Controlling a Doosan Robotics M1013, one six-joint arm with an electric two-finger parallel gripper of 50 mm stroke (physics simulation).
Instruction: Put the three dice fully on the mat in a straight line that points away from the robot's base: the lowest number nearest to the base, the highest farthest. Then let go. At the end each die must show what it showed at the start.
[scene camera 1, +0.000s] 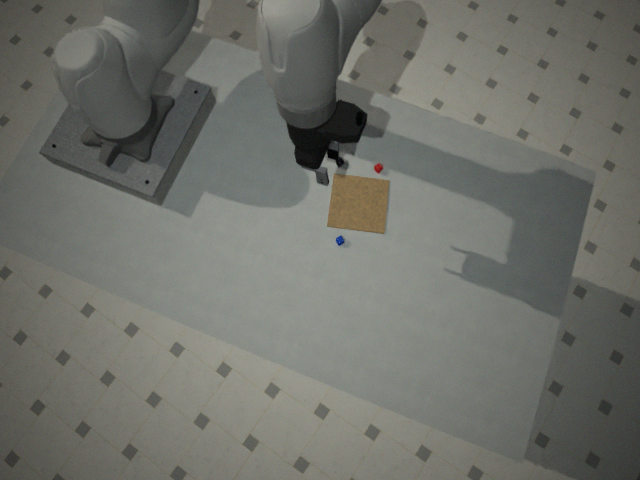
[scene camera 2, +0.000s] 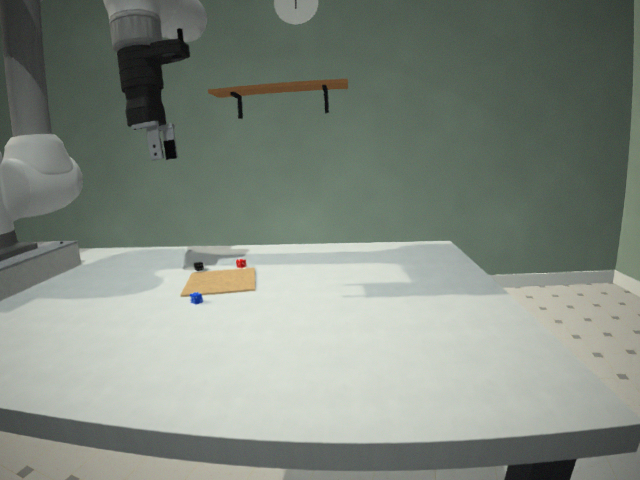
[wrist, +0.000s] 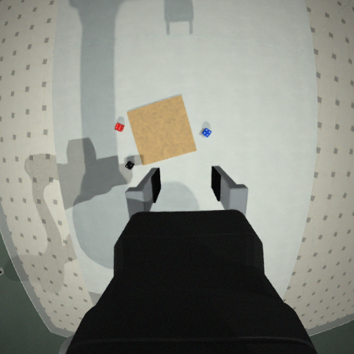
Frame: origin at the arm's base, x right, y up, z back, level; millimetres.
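Seen in the pictures: gripper, fingertip midpoint: (scene camera 1: 328, 170) (scene camera 2: 165, 159); arm's base, origin of the base link: (scene camera 1: 128, 121).
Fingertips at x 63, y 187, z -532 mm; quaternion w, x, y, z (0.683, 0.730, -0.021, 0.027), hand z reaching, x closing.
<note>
Pixels of each thing's top centre, then the offset from my fingertips to it. Level surfaces: height alone.
- tan square mat, middle of its top: (scene camera 2: 220, 280) (scene camera 1: 358, 202) dz -68, dx -49, dy -248 mm
- red die, middle of its top: (scene camera 2: 240, 260) (scene camera 1: 378, 166) dz -90, dx -151, dy -236 mm
- black die, middle of its top: (scene camera 2: 198, 263) (scene camera 1: 339, 160) dz +7, dx -138, dy -236 mm
- blue die, middle of its top: (scene camera 2: 195, 293) (scene camera 1: 340, 239) dz -52, dx +59, dy -236 mm
- table, its level: dy -252 mm
A tan square mat (scene camera 1: 358, 204) (scene camera 2: 222, 281) (wrist: 162, 130) lies on the table. A red die (scene camera 1: 378, 167) (scene camera 2: 240, 263) (wrist: 119, 127) and a black die (scene camera 1: 340, 162) (scene camera 2: 198, 266) (wrist: 130, 165) lie off the mat, the black one near its corner. A blue die (scene camera 1: 339, 240) (scene camera 2: 196, 298) (wrist: 206, 132) lies off the opposite side. Red and blue show several white pips on top in the wrist view; the black die's number is too small to read. My gripper (scene camera 1: 330, 168) (scene camera 2: 163, 157) (wrist: 185, 177) is open and empty, high above the table, on the base side of the mat in the wrist view.
The robot's base plate (scene camera 1: 178, 149) (scene camera 2: 56, 260) stands on the table (scene camera 1: 248, 279) (scene camera 2: 361, 351) at the left. Arm shadows cross the table near the red and black dice. A wooden shelf (scene camera 2: 279, 87) hangs on the wall behind.
</note>
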